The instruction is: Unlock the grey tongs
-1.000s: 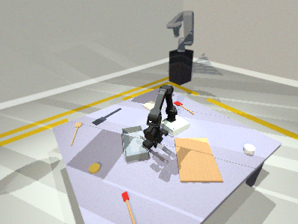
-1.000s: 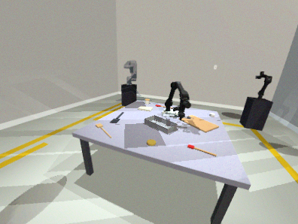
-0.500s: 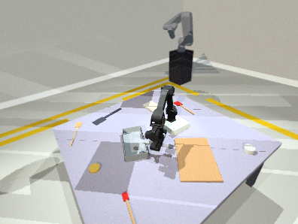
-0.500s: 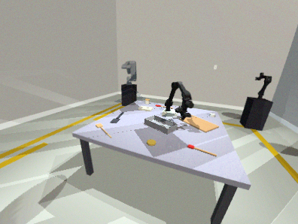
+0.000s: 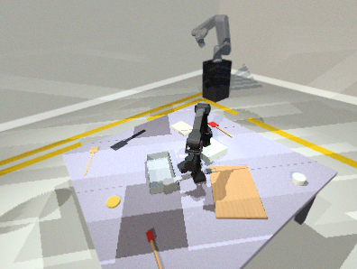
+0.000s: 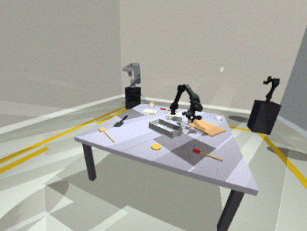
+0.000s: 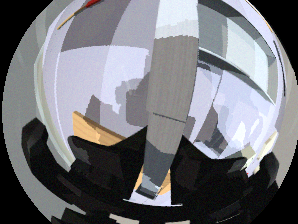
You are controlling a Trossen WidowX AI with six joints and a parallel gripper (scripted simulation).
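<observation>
Right now my gripper tip is 160 mm past the wooden board, 140 mm to the right of it and 70 mm above it. From my gripper tip the other things lie so: yellow disc (410 mm ahead, 210 mm to the right, 70 mm below); white puck (480 mm behind, 330 mm to the left, 60 mm below); roasting tin (230 mm to the right, 90 mm ahead, 50 mm below).
</observation>
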